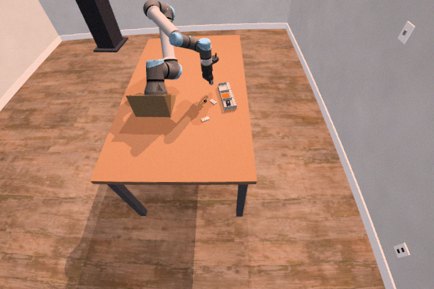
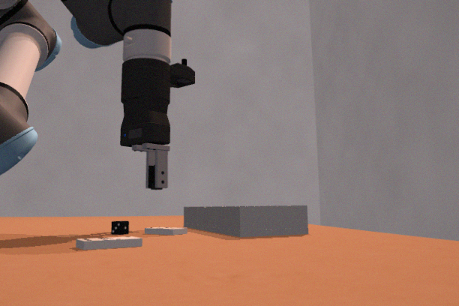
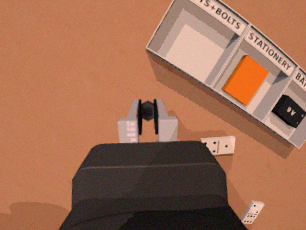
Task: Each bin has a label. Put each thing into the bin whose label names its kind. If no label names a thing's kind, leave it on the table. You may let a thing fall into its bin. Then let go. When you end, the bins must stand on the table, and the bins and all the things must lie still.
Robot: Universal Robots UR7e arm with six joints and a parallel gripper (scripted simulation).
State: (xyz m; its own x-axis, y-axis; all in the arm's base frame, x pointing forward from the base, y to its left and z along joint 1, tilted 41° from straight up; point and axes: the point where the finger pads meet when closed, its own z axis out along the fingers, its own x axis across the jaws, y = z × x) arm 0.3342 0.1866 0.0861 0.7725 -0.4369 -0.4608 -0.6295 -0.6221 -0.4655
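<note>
The grey bin tray lies 12 cm ahead of my hand, 6 cm to the right of it and 6 cm below it. The rest, counted from my hand: small black piece 2 cm below; orange domino 11 cm ahead, 7 cm below, 6 cm to the right; black die 12 cm to the right, 7 cm below, 2 cm behind.
</note>
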